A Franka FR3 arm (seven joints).
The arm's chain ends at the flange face. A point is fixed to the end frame.
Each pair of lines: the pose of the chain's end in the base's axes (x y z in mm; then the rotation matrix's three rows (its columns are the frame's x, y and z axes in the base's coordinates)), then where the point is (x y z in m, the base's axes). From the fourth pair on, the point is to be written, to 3 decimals.
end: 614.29 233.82 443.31; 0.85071 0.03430 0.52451; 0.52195 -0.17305 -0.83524; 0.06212 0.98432 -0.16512
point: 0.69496 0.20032 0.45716
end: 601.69 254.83 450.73; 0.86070 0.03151 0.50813; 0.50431 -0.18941 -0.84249; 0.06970 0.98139 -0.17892
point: 0.68170 0.21956 0.46397
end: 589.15 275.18 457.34; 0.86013 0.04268 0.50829; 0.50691 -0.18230 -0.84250; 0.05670 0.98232 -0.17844
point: 0.66939 0.24020 0.46996
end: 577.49 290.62 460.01; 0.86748 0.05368 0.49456; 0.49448 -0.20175 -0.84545; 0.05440 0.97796 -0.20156
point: 0.657 0.254 0.471
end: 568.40 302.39 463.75; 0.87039 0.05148 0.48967; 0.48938 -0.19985 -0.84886; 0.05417 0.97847 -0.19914
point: 0.648 0.266 0.475
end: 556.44 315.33 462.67; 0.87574 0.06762 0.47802; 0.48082 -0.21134 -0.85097; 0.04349 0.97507 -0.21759
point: 0.636 0.278 0.472
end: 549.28 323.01 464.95; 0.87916 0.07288 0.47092; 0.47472 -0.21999 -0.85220; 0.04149 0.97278 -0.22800
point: 0.629 0.285 0.473
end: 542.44 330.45 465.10; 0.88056 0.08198 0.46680; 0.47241 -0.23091 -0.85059; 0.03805 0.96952 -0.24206
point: 0.622 0.292 0.472
